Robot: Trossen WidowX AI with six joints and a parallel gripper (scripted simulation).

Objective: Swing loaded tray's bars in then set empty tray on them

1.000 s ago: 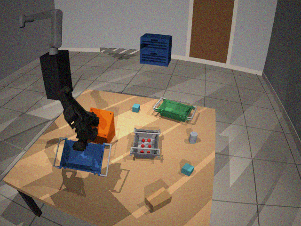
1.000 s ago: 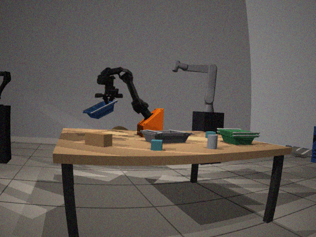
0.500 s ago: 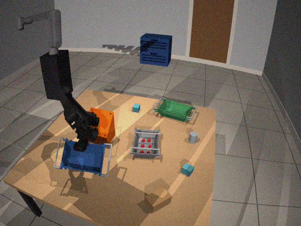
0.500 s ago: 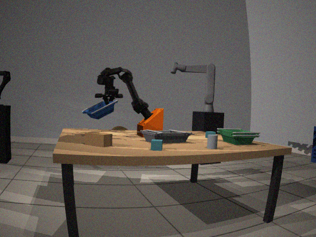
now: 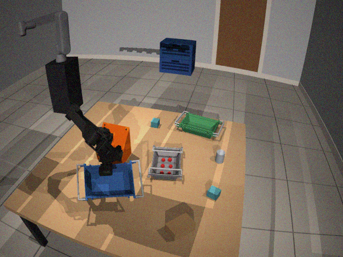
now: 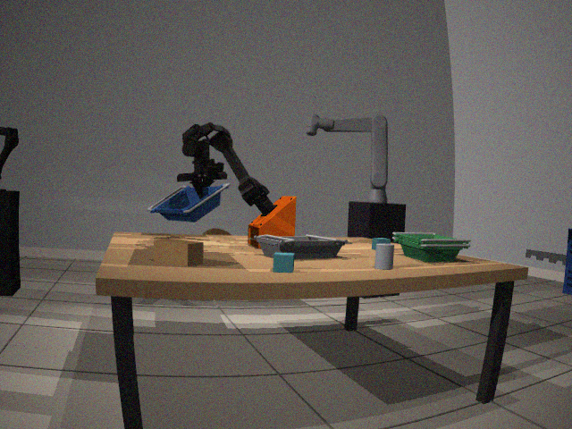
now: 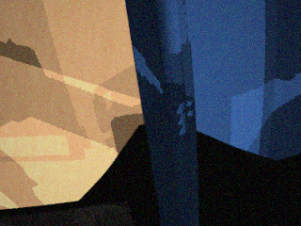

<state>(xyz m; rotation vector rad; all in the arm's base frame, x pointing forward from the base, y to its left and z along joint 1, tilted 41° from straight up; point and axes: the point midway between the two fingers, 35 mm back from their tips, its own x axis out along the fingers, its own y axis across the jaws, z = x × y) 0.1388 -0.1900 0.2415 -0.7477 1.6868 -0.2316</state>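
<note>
My gripper tip is 30 mm short of the blue tray and 70 mm to the left of it. From my gripper tip the other things lie so: tan box 390 mm ahead, 150 mm to the right, 140 mm below; grey cylinder 550 mm ahead, 410 mm to the left, 130 mm below.
</note>
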